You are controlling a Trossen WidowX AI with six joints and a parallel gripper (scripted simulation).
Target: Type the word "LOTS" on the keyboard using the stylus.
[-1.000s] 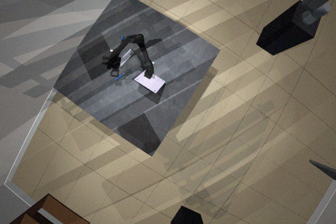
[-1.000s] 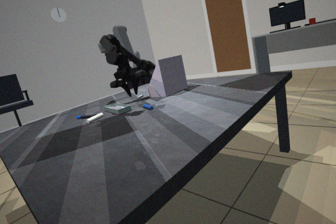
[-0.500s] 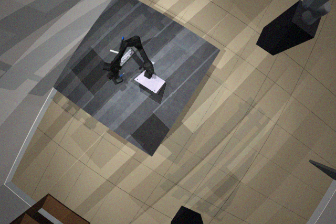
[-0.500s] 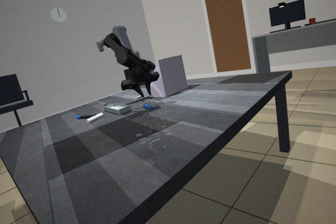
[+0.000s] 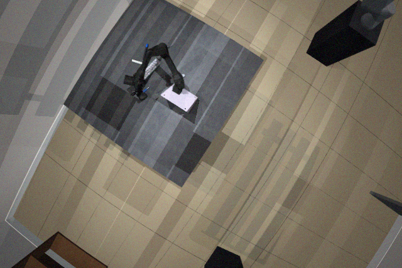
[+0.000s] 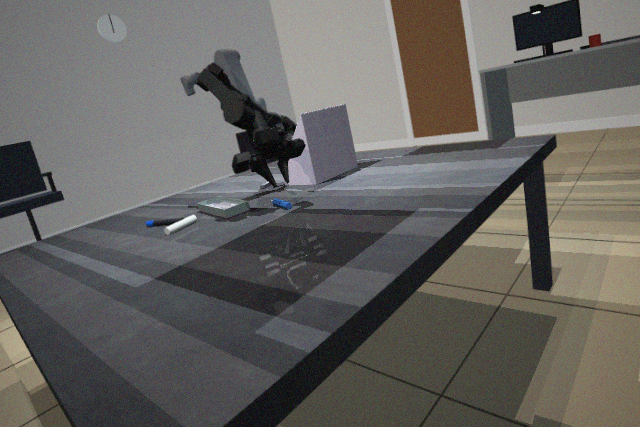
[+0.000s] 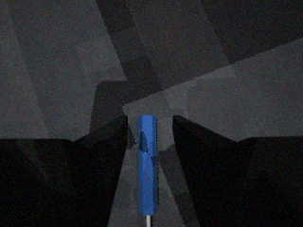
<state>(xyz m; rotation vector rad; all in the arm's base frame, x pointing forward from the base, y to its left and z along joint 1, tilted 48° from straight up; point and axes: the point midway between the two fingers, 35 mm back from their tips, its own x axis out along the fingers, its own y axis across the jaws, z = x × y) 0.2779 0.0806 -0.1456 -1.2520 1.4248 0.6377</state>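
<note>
Right now the blue hexagonal stylus is 60 mm to the right of my gripper tip, 60 mm below it and 30 mm behind it. Also, from my gripper tip: blue-tipped dark pen: 380 mm to the right, 160 mm ahead, 50 mm below; then white cylinder: 240 mm to the right, 160 mm ahead, 50 mm below.
</note>
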